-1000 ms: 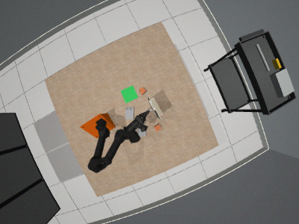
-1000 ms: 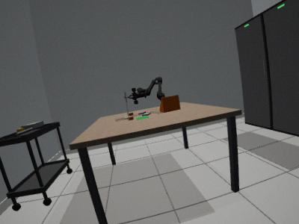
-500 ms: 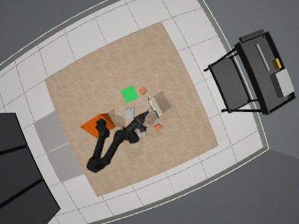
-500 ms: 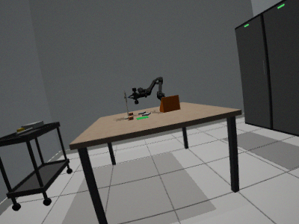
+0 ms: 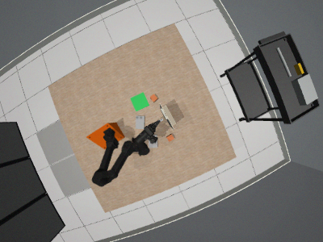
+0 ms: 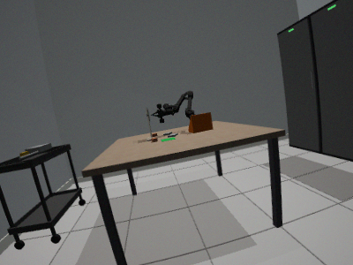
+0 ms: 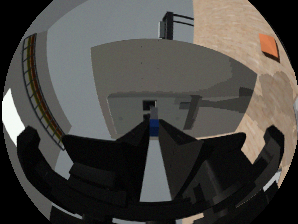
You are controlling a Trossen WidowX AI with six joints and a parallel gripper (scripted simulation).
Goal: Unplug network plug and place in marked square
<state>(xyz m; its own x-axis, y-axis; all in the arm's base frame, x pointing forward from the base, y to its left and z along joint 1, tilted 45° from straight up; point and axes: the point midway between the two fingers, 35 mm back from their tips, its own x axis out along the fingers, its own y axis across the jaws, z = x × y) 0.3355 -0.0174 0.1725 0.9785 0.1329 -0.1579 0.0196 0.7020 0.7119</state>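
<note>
The green marked square is 230 mm below my gripper tip, 220 mm to the left of it and 60 mm behind it. The rest, counted from my gripper tip: blue network plug right at my gripper tip; then upright panel 90 mm below, 60 mm ahead, 10 mm to the left.
</note>
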